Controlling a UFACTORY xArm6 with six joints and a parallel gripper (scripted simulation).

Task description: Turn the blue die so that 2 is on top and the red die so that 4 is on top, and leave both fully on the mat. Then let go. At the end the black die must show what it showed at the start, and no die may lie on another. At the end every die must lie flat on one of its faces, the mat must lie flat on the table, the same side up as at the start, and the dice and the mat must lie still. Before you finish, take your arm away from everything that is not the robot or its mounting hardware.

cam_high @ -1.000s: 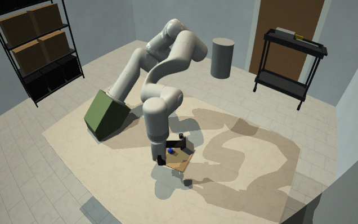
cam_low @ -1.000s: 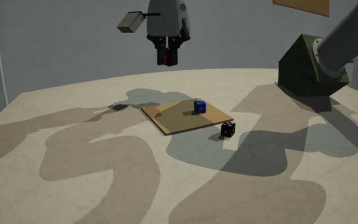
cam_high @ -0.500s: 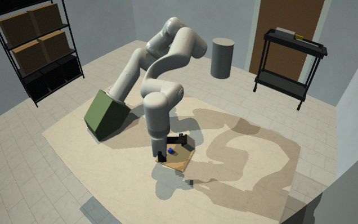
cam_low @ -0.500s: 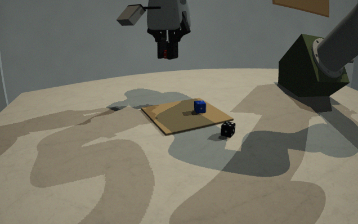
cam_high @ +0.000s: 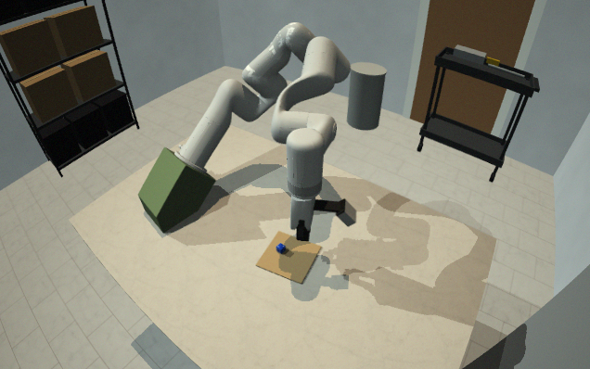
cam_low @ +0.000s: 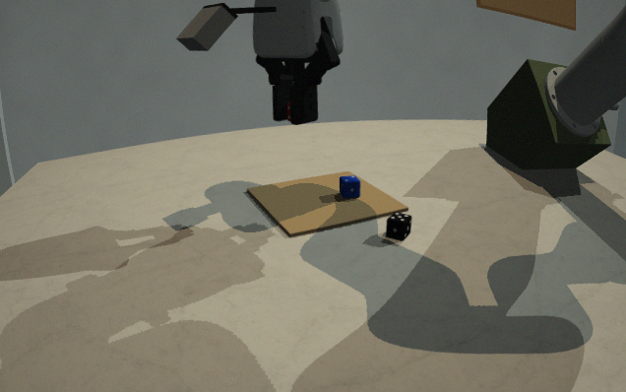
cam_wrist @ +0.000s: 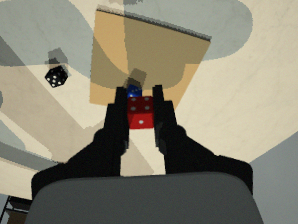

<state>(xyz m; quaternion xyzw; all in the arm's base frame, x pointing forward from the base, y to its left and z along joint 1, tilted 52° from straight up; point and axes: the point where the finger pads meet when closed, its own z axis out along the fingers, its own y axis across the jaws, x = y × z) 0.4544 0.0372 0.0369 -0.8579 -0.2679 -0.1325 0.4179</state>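
The black die lies 90 mm behind my hand, 80 mm to the left of it and 110 mm below it. Also, from my hand: blue die (60 mm behind, 30 mm to the right, 110 mm below); tan mat (30 mm behind, 20 mm to the right, 120 mm below); red die (10 mm behind, 10 mm below).
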